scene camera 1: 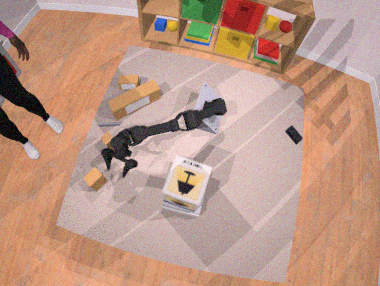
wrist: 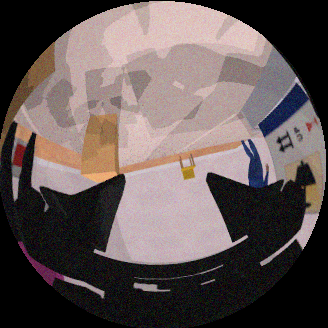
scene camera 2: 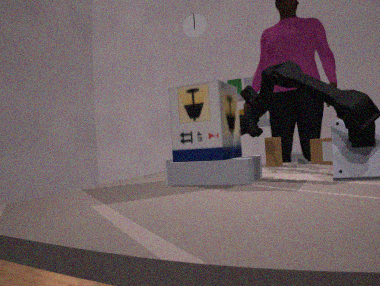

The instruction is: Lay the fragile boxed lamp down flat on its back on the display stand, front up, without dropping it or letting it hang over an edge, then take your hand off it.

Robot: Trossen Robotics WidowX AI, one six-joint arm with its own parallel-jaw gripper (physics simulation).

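Frame: origin at the arm's base, x back, y right, z up, level; centimetres.
Seen in the pictures: gripper, between the fingertips: (scene camera 1: 115,173) (wrist: 166,177); arm's base, origin of its link: (scene camera 1: 207,108) (scene camera 2: 362,138).
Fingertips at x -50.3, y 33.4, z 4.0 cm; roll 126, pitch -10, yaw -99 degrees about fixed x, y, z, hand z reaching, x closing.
Observation:
Pixels of each thing's top centre, then the offset from my fingertips to it.
- boxed lamp, centre of its top: (scene camera 2: 203,87) (scene camera 1: 187,179) dx +3.8, dy -34.0, dz +15.8 cm
- small carton, centre of its top: (wrist: 103,177) (scene camera 1: 92,176) dx -4.9, dy +12.2, dz -2.5 cm
- long carton, centre of its top: (scene camera 1: 133,94) dx +46.5, dy +8.7, dz -3.6 cm
- black object, centre of its top: (scene camera 1: 295,133) dx +55.8, dy -90.2, dz -11.0 cm
The boxed lamp (scene camera 1: 187,181) (scene camera 2: 200,130) (wrist: 295,145) is a white carton with yellow lamp pictures. It rests on the low grey display stand (scene camera 1: 182,210) (scene camera 2: 210,173) (wrist: 272,75). A lamp picture faces up, and the dark blue band runs along the bottom, on the stand. In scene camera 2 the box looks level, with stand showing past both its sides; its far edges are hidden. The picture on its near side is upside down. My gripper (scene camera 1: 117,169) (scene camera 2: 251,112) (wrist: 166,177) is open and empty, apart from the box, to its left in scene camera 1.
A small carton (scene camera 1: 94,179) (wrist: 100,145) stands near the gripper, another (scene camera 1: 107,139) beside the arm. A long carton (scene camera 1: 135,100) and a short one (scene camera 1: 128,82) lie farther back. A black object (scene camera 1: 294,134) lies right. A person (scene camera 2: 295,55) stands behind the arm.

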